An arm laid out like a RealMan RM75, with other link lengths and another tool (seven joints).
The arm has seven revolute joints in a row. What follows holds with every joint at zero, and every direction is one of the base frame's. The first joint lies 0.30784 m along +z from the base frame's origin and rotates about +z. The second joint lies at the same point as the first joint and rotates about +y. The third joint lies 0.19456 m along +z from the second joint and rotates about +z. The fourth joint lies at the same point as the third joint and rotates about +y. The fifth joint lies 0.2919 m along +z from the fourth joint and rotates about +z. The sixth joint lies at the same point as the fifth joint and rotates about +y. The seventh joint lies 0.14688 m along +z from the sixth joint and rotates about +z. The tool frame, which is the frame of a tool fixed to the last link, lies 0.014 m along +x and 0.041 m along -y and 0.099 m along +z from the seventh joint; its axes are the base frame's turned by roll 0.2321, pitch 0 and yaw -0.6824 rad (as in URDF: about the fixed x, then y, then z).
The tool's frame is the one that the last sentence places.
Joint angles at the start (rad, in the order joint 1, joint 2, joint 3, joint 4, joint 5, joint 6, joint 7):
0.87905, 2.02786, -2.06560, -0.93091, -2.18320, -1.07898, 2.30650
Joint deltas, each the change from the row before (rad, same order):
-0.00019, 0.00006, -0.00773, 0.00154, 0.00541, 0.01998, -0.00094
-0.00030, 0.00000, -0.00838, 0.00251, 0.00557, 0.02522, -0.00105
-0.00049, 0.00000, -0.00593, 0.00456, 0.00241, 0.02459, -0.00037
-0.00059, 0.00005, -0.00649, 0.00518, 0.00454, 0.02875, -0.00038
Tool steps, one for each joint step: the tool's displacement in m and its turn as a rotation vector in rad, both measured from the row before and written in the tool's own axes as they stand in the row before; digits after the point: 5 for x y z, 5 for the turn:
-0.00130, -0.00221, 0.00188, 0.01382, -0.00310, -0.00174
-0.00101, -0.00300, 0.00218, 0.01807, -0.00274, -0.00142
0.00063, -0.00297, 0.00195, 0.01798, 0.00064, 0.00026
0.00039, -0.00353, 0.00222, 0.02132, -0.00057, 0.00182

